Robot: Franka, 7 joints.
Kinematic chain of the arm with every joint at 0, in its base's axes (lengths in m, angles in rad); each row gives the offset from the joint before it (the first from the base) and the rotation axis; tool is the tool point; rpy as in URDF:
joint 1: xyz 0 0 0.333 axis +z
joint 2: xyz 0 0 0 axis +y
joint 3: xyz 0 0 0.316 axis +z
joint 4: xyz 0.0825 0 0 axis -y
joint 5: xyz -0.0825 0 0.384 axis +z
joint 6: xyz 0 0 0 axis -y
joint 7: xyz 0.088 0 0 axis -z
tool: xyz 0 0 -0.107 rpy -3.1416 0 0
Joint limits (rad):
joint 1: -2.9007..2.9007
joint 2: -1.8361..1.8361
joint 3: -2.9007..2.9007
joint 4: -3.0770..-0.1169
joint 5: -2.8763..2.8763
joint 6: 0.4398..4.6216
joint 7: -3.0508..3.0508
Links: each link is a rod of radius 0.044 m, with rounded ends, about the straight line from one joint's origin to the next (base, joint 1, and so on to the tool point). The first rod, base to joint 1, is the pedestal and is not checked.
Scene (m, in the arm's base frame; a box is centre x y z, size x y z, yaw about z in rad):
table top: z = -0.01
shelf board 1: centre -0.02 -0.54 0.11 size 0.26 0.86 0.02 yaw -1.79
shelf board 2: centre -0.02 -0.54 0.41 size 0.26 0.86 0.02 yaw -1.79
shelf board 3: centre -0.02 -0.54 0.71 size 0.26 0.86 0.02 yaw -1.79
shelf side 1: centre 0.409 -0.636 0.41 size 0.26 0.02 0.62 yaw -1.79
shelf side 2: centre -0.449 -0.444 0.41 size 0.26 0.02 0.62 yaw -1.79
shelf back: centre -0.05 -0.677 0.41 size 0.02 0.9 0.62 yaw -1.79
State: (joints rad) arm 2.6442 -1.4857 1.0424 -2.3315 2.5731 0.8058 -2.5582
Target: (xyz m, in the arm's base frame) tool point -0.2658 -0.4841 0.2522
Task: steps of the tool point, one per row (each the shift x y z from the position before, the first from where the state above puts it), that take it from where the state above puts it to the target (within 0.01 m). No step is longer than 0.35 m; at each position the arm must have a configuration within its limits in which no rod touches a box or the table.
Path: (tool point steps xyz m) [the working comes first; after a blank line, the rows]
Joints at the target: 0.0624 -1.8361 -1.6423 -2.1556 2.8763 0.4398 -2.5582
Straight joint move there: touches shelf board 2, shelf board 3.

1: -0.2145 0.2000 0.0904
2: -0.0415 0.2774 0.0330
3: 0.1346 0.2173 -0.0217
4: 0.2162 0.0607 -0.0638
5: 0.1690 -0.0955 -0.0861
6: 0.0202 -0.1845 0.0513
7: -0.0937 -0.1642 0.0014
8: -0.1511 -0.0839 -0.0578
9: -0.1312 0.0045 -0.1048
10: -0.0564 0.0533 -0.1221
11: -0.0555 -0.1380 -0.0044
12: -0.0059 -0.1374 0.0044

